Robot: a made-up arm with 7 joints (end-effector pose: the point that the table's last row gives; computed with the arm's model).
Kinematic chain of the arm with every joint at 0, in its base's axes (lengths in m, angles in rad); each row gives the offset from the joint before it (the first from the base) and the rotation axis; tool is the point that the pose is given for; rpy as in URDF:
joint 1: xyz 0 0 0.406 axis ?
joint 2: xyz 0 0 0 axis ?
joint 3: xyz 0 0 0.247 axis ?
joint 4: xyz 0.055 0 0 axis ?
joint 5: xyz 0.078 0 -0.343 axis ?
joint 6: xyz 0 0 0 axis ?
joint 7: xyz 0.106 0 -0.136 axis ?
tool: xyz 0 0 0 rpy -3.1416 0 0
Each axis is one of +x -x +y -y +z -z.
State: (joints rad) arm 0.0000 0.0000 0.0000 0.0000 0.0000 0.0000 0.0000
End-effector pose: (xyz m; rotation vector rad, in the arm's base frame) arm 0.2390 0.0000 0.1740 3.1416 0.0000 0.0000
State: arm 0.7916 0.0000 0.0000 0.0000 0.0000 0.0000 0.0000
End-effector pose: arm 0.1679 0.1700 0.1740 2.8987 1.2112 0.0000
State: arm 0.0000 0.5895 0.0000 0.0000 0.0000 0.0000 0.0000
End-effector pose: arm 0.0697 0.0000 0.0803 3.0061 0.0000 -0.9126
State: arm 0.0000 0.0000 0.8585 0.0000 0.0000 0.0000 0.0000
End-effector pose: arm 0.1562 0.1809 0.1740 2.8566 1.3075 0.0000
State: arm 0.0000 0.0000 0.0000 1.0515 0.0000 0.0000 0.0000
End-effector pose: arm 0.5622 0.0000 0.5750 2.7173 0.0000 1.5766
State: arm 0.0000 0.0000 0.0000 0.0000 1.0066 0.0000 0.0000
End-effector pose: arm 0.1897 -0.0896 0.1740 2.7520 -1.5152 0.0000
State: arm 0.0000 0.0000 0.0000 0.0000 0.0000 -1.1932 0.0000
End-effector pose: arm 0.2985 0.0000 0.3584 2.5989 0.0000 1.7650
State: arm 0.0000 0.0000 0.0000 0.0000 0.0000 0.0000 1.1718
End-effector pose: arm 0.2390 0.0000 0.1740 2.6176 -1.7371 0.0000
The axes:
joint 1: +z
joint 2: +y
joint 3: +z
joint 4: -y
joint 5: -z
joint 6: +y
joint 7: -z

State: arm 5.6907 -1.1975 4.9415 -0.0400 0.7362 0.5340 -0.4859
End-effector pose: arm 0.1415 -0.2504 0.3212 -1.1057 1.4058 -1.1294
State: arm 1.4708 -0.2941 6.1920 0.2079 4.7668 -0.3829 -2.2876
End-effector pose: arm -0.0994 0.2866 0.3269 -2.3616 1.2952 0.7779
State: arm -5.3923 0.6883 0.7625 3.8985 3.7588 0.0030 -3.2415
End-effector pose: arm 0.2351 0.0663 1.0202 -0.0294 0.5316 -1.1238
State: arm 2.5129 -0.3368 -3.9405 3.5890 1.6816 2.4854 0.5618
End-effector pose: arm 0.2680 0.0915 0.8529 -3.0424 0.2992 -0.6620
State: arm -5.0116 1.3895 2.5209 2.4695 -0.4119 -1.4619 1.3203
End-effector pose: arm 0.1836 0.5236 0.5803 0.0027 1.7962 0.7039
